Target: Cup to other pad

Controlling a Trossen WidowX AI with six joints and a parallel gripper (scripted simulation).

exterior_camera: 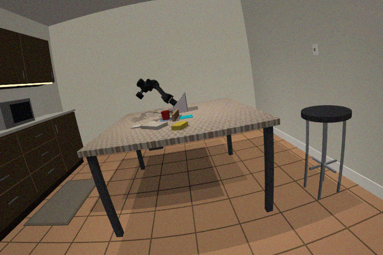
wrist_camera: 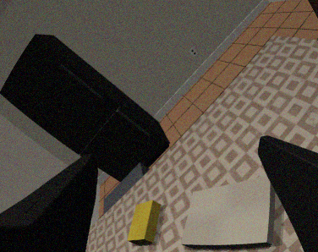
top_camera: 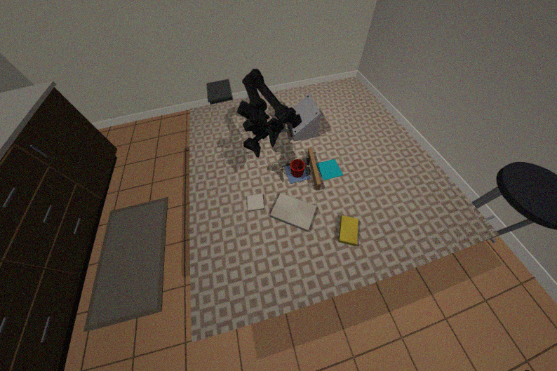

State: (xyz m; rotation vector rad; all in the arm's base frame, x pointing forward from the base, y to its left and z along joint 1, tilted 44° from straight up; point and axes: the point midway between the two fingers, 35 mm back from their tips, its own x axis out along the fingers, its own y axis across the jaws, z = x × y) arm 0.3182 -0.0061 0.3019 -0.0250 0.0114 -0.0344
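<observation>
My gripper tip is 24 cm above the cup, 15 cm to the right of it and 6 cm past it. Round my gripper tip: white card (28 cm below, 8 cm to the right, 7 cm ahead); white flat box (27 cm below, 15 cm ahead, 9 cm to the left); dark blue pad (29 cm below, 15 cm to the left, 6 cm behind).
</observation>
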